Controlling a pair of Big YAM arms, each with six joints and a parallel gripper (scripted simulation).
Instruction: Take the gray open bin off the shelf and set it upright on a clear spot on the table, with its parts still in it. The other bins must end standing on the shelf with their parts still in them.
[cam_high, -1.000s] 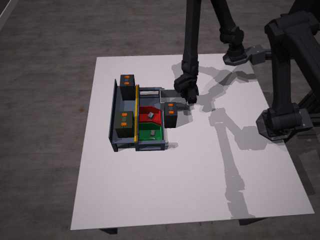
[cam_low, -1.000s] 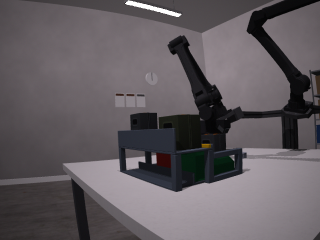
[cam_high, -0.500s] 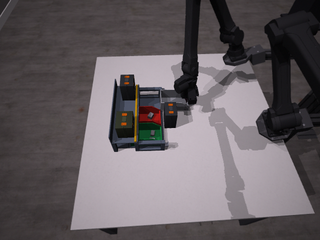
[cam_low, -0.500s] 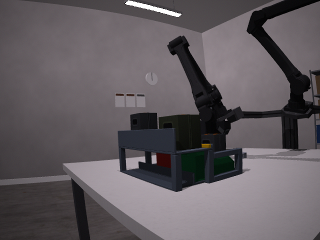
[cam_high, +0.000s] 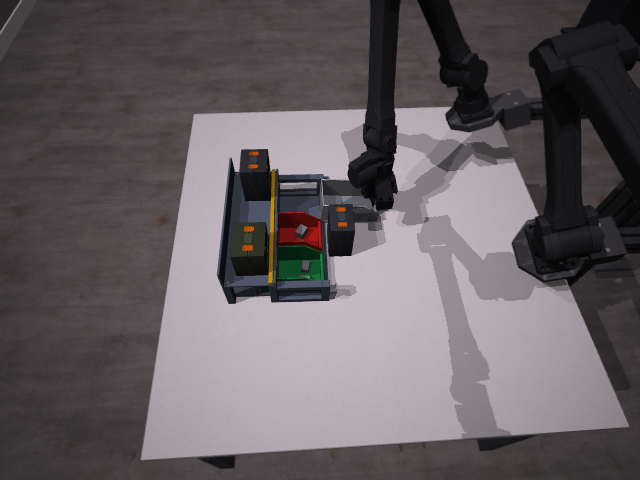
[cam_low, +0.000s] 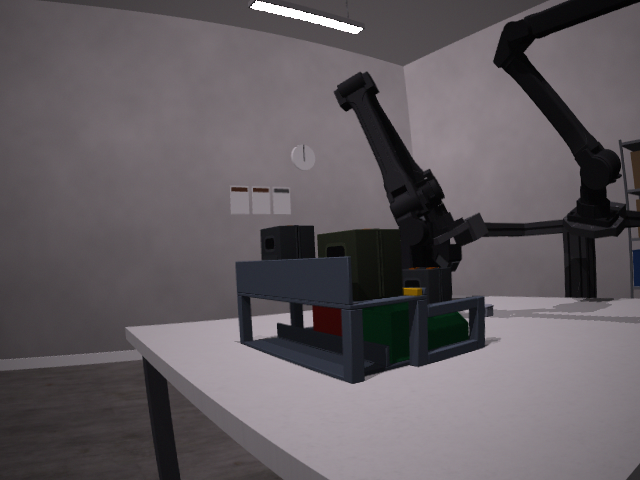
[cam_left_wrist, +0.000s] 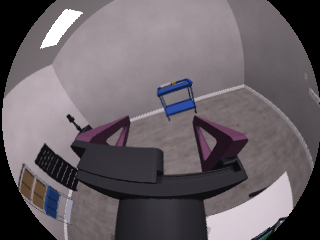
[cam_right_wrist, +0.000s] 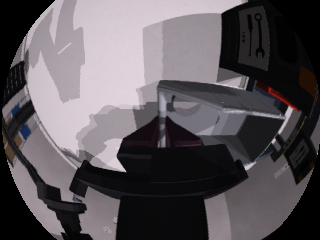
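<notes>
The gray bin lies 80 mm ahead of my right hand, 10 mm to the right of it and 10 mm above it. From my right hand the other things lie so: green bin: 280 mm ahead, 190 mm to the left, 10 mm above; then red bin: 260 mm ahead, 80 mm to the left, 10 mm above; then shelf: 290 mm ahead, 80 mm to the left, 30 mm above.
</notes>
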